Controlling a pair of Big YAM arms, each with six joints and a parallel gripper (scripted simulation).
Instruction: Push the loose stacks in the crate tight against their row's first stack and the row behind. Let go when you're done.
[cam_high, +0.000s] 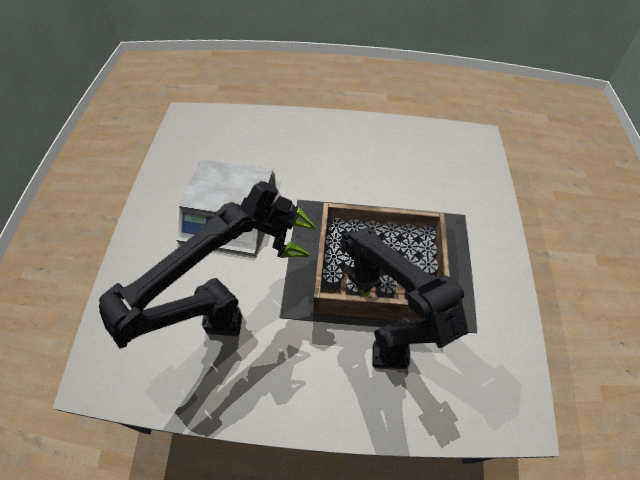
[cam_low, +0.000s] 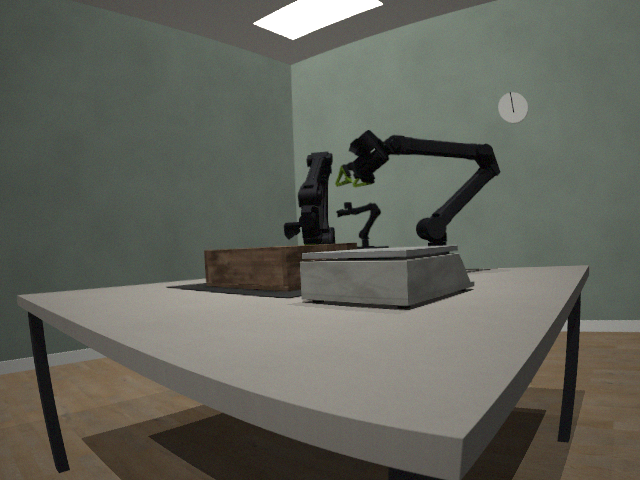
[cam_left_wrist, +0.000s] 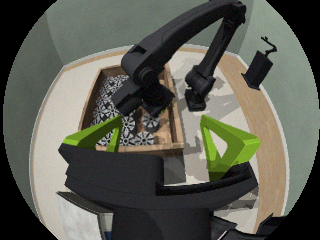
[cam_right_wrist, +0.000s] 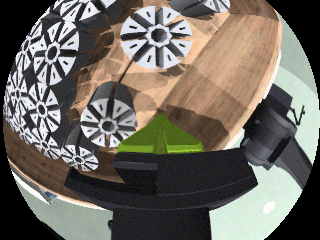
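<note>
The wooden crate is 15 cm ahead of my right hand, 4 cm to the right of it and 4 cm below it. Also, from my right hand: dark mat: 19 cm ahead, 4 cm to the right, 9 cm below.
</note>
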